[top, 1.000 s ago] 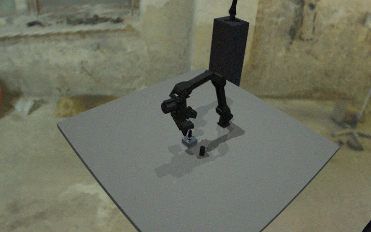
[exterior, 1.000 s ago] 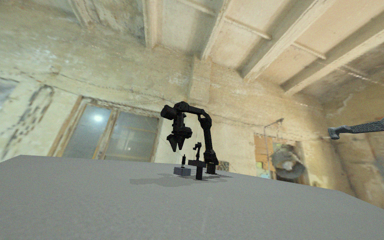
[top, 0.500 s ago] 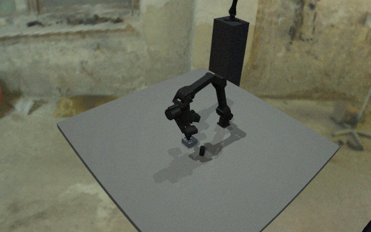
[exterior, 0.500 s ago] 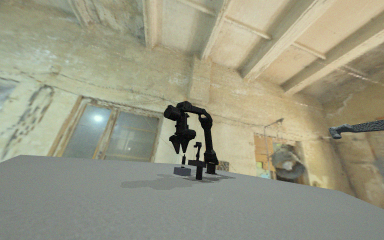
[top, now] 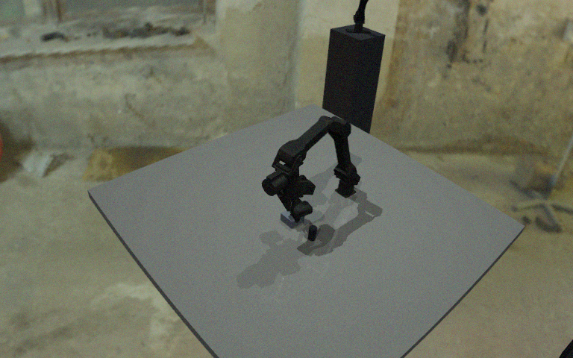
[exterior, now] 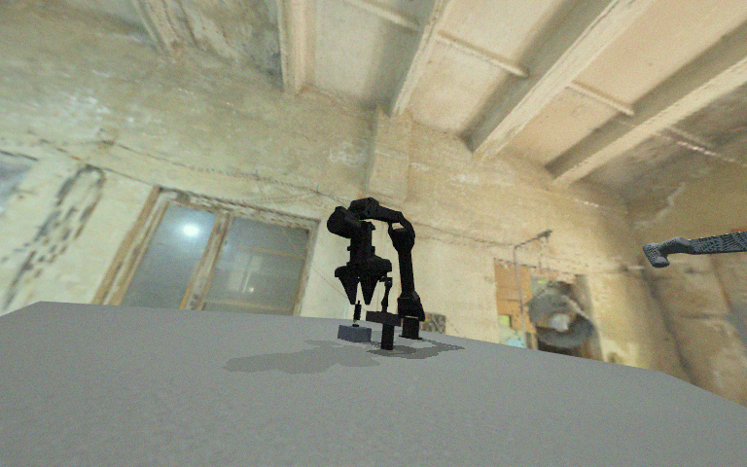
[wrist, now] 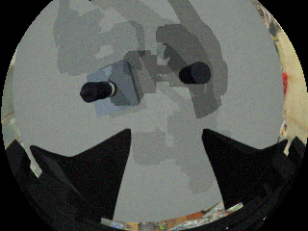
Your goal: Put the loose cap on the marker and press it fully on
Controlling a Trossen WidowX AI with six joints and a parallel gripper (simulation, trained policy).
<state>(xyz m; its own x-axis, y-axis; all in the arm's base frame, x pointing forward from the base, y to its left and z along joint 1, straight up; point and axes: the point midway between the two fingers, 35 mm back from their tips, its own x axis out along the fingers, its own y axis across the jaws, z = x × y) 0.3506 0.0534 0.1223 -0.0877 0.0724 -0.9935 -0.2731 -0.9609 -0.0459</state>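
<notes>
Right now my gripper tip is 6 cm to the right of the black cap, 6 cm above it and 4 cm past it. The rest, counted from my gripper tip: holder block 7 cm below, 6 cm to the right, 5 cm behind; marker 6 cm to the right, 5 cm behind, 1 cm below.
</notes>
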